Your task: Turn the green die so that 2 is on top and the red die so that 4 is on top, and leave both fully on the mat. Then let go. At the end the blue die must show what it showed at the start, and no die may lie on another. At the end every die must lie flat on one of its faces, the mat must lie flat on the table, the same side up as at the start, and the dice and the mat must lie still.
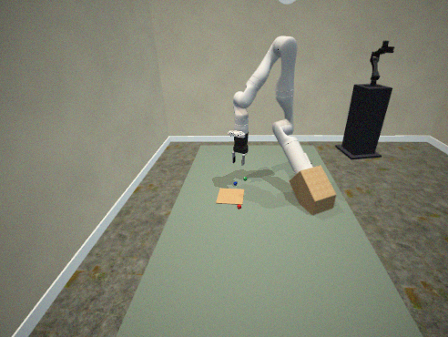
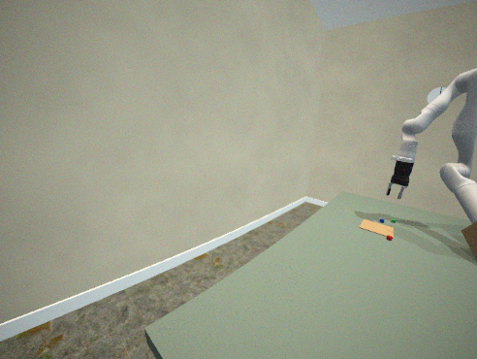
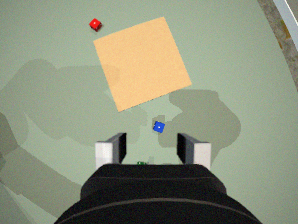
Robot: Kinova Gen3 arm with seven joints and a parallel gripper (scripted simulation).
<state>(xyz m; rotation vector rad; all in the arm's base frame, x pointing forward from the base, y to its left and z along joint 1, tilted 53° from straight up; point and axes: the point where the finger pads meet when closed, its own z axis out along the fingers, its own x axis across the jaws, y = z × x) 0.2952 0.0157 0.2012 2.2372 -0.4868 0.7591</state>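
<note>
The green die lies 5 cm behind my hand, 5 cm to the right of it and 15 cm below it. The rest, counted from my hand: red die 3 cm ahead, 21 cm to the left, 15 cm below; tan mat 6 cm ahead, 11 cm to the left, 16 cm below; blue die 2 cm ahead, 1 cm to the right, 15 cm below.
</note>
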